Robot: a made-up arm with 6 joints. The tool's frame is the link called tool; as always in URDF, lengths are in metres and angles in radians. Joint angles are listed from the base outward. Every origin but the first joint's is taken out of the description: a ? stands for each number. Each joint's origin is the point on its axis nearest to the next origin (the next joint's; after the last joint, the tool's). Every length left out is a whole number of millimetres.
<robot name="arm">
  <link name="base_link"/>
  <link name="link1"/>
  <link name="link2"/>
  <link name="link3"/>
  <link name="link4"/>
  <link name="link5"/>
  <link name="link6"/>
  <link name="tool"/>
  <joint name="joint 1" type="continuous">
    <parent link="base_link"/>
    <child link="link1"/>
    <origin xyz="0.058 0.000 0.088" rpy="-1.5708 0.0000 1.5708"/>
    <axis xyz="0 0 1"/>
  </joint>
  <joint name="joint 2" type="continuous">
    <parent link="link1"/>
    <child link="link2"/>
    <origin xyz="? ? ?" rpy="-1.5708 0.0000 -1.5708"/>
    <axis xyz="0 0 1"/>
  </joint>
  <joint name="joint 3" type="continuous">
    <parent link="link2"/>
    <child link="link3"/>
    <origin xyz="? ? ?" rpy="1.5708 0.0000 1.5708"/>
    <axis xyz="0 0 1"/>
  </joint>
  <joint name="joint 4" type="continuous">
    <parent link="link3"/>
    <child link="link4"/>
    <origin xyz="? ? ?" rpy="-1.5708 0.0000 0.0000"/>
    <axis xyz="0 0 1"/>
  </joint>
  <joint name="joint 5" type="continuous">
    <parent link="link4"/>
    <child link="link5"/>
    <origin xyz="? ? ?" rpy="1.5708 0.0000 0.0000"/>
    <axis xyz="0 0 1"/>
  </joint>
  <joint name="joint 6" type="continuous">
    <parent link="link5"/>
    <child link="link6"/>
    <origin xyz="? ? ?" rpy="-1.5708 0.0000 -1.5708"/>
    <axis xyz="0 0 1"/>
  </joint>
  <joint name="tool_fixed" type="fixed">
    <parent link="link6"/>
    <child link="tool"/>
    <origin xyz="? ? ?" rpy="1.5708 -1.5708 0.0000"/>
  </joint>
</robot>
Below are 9 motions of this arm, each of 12 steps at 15 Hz.
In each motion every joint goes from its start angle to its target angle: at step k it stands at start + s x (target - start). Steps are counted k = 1, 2, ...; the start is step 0. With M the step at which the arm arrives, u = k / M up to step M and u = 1 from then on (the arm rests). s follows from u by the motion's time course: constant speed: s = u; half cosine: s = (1 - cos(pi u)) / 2; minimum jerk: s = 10 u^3 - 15 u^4 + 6 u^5.
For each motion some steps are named. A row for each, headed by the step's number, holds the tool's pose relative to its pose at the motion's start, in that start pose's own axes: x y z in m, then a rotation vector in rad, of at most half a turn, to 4 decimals.
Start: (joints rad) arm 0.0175 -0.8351 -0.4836 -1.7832 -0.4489 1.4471
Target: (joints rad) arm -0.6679 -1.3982 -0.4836 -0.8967 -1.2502 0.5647
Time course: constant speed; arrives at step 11
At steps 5, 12:
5: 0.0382 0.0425 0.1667 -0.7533 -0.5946 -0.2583
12: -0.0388 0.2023 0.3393 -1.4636 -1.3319 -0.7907

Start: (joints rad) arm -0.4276 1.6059 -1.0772 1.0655 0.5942 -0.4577
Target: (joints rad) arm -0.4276 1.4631 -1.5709 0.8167 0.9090 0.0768
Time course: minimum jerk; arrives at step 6
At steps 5, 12:
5: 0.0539 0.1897 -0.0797 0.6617 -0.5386 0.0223
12: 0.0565 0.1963 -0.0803 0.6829 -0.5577 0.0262

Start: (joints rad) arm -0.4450 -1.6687 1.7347 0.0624 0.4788 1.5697
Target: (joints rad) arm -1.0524 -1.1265 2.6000 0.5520 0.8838 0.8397
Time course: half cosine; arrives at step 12
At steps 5, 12:
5: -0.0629 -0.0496 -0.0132 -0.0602 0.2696 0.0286
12: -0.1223 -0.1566 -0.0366 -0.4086 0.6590 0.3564

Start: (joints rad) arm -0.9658 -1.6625 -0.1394 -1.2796 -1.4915 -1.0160
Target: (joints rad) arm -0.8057 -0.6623 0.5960 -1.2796 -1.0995 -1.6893
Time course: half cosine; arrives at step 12
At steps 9, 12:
9: -0.1157 -0.1003 -0.1736 -1.1924 -0.1551 1.0388
12: -0.1343 -0.1389 -0.1919 -1.3469 -0.1750 1.2283

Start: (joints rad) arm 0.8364 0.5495 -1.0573 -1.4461 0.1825 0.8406
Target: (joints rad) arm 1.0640 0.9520 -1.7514 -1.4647 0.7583 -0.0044
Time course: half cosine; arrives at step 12
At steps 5, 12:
5: -0.0149 -0.0266 0.1082 -0.6256 0.2780 0.2146
12: 0.0439 0.0490 0.3241 -1.6438 0.6926 0.7389

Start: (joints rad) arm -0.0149 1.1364 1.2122 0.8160 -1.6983 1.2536
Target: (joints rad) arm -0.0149 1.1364 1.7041 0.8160 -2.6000 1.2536
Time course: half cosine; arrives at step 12
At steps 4, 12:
4: 0.0285 0.0382 -0.0096 0.0213 -0.1611 0.0387
12: 0.0714 0.1689 -0.0144 0.1975 -0.6217 0.1143

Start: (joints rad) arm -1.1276 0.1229 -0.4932 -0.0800 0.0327 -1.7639
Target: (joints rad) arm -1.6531 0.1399 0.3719 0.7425 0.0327 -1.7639
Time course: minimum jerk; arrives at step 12
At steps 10, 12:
10: 0.3815 0.1479 0.0206 0.2478 -1.1567 0.5579
12: 0.3947 0.1521 0.0286 0.2437 -1.2008 0.5644

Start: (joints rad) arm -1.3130 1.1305 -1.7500 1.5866 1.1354 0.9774
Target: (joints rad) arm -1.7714 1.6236 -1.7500 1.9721 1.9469 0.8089
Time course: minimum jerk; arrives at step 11
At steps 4, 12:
4: 0.0308 0.0791 -0.0081 0.0364 0.1334 -0.0695
12: 0.2034 0.2378 -0.0262 0.1913 0.3861 -0.1382

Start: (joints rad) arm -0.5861 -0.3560 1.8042 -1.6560 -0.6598 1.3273
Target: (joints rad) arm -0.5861 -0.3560 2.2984 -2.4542 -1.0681 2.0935
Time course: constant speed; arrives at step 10
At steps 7, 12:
7: 0.0107 -0.0323 -0.0524 1.1569 -0.4134 0.1662
12: -0.0048 -0.0606 -0.0657 1.6361 -0.6380 0.2749

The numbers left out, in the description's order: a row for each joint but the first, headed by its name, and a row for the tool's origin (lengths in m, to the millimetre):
joint 2: -0.062 -0.120 0.000
joint 3: 0.145 0.108 0.000
joint 4: 0.093 -0.294 0.000
joint 5: -0.207 0.063 0.000
joint 6: 0.029 0.028 0.000
tool: -0.008 0.120 0.000

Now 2 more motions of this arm.
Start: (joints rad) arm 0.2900 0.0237 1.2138 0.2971 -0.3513 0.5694
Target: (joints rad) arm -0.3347 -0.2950 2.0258 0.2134 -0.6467 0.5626
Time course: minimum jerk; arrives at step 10
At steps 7, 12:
7: 0.0799 0.0190 0.0363 -0.0893 -0.4513 0.6204
12: 0.0756 0.0343 0.0460 -0.1205 -0.5497 0.7165

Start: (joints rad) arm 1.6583 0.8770 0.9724 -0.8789 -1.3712 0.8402
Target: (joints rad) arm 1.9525 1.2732 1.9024 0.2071 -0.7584 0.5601
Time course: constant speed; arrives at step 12
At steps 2, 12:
2: -0.0365 -0.0333 -0.0023 -0.2510 0.2276 -0.0178
12: -0.1272 -0.0831 0.0557 -1.0267 1.6043 0.0362

